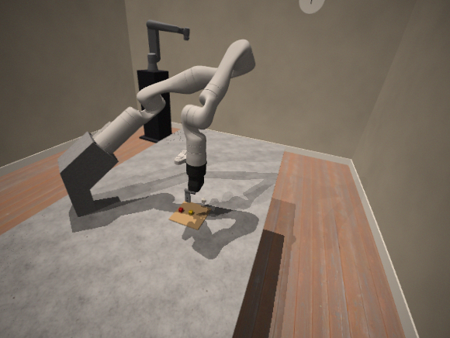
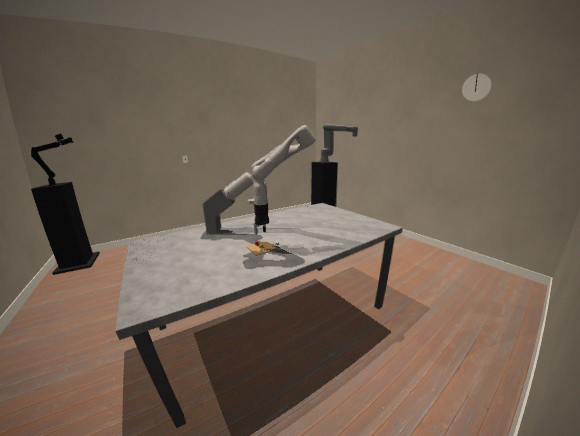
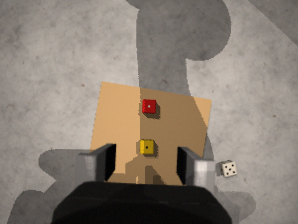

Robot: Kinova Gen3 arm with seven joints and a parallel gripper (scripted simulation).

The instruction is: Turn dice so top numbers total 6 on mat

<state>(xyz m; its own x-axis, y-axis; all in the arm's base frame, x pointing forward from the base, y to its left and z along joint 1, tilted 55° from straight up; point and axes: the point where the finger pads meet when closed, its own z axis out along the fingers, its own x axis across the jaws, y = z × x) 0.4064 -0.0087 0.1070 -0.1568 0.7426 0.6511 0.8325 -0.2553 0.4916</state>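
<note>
The white die is 11 cm below my hand and 10 cm to the left of it. Also, from my hand: tan mat: 11 cm below; then red die: 10 cm below, 5 cm behind, 1 cm to the right; then yellow die: 10 cm below.
</note>
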